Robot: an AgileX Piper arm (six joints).
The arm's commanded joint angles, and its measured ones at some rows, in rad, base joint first. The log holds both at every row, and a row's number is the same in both.
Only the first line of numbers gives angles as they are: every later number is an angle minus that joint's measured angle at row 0.
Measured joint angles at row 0:
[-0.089 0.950 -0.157 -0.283 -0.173 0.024]
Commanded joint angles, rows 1 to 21:
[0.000 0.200 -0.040 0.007 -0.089 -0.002]
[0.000 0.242 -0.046 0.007 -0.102 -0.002]
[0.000 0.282 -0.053 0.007 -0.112 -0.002]
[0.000 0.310 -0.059 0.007 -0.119 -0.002]
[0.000 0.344 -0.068 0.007 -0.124 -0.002]
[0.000 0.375 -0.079 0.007 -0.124 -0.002]
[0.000 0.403 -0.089 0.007 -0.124 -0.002]
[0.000 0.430 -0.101 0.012 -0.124 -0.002]
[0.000 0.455 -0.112 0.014 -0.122 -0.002]
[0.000 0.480 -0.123 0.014 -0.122 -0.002]
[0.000 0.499 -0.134 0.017 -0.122 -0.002]
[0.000 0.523 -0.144 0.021 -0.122 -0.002]
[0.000 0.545 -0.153 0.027 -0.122 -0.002]
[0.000 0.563 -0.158 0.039 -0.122 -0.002]
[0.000 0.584 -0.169 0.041 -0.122 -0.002]
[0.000 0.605 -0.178 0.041 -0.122 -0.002]
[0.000 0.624 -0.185 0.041 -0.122 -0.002]
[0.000 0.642 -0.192 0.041 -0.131 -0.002]
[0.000 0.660 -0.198 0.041 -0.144 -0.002]
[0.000 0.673 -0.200 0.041 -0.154 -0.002]
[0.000 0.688 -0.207 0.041 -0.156 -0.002]
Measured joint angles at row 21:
[0.000 0.635 -0.182 0.038 -0.118 0.000]
